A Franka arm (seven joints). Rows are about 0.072 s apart.
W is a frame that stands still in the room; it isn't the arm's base.
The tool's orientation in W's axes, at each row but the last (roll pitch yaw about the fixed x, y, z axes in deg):
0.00 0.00 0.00
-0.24 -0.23 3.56
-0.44 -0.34 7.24
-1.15 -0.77 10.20
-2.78 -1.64 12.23
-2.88 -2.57 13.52
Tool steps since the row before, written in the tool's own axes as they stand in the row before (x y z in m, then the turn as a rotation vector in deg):
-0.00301 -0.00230 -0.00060 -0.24 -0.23 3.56
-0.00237 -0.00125 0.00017 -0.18 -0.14 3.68
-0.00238 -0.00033 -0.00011 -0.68 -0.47 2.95
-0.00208 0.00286 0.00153 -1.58 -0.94 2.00
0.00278 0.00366 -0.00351 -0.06 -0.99 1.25
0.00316 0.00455 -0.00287 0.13 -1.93 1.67
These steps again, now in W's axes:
-0.00301 -0.00230 -0.00060 -0.24 -0.23 3.56
-0.00229 -0.00139 0.00017 -0.19 -0.14 3.68
-0.00232 -0.00063 -0.00012 -0.64 -0.53 2.95
-0.00258 0.00247 0.00144 -1.42 -1.17 2.00
0.00208 0.00402 -0.00360 0.10 -0.93 1.29
0.00218 0.00505 -0.00295 0.48 -1.78 1.77

